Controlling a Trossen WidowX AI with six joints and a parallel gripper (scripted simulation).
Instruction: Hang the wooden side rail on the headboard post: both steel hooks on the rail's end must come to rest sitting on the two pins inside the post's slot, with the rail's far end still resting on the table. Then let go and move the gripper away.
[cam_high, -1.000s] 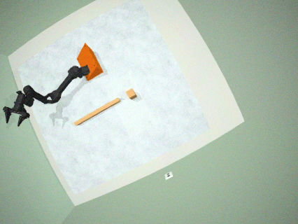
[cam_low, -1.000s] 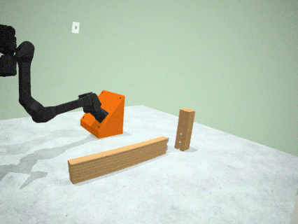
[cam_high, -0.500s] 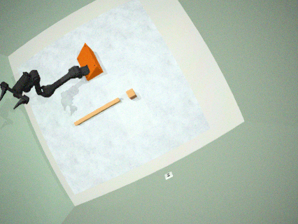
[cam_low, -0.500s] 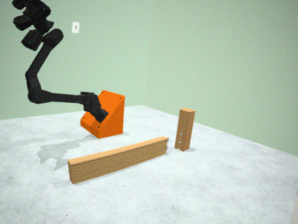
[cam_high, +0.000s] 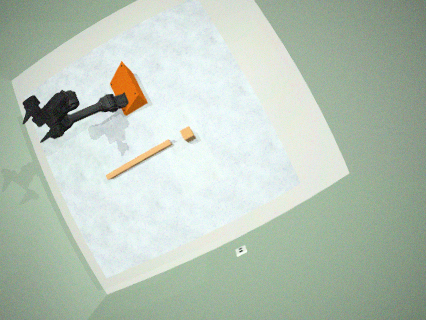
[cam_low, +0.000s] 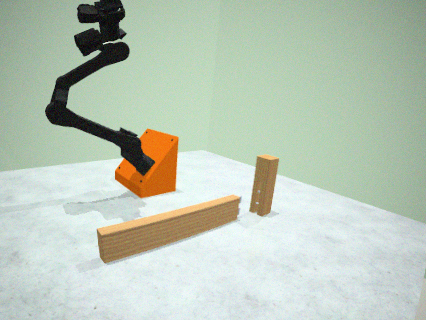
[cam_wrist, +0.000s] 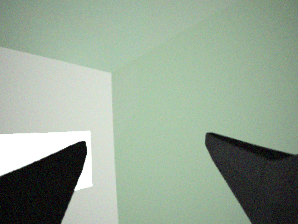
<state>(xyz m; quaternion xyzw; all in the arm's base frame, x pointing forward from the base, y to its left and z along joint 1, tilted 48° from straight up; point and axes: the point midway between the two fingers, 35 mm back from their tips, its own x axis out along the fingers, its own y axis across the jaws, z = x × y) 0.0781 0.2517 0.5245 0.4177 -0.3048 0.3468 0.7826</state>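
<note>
Now: the headboard post 56 cm below my gripper tip, 47 cm to the left of it and 17 cm ahead of it.
</note>
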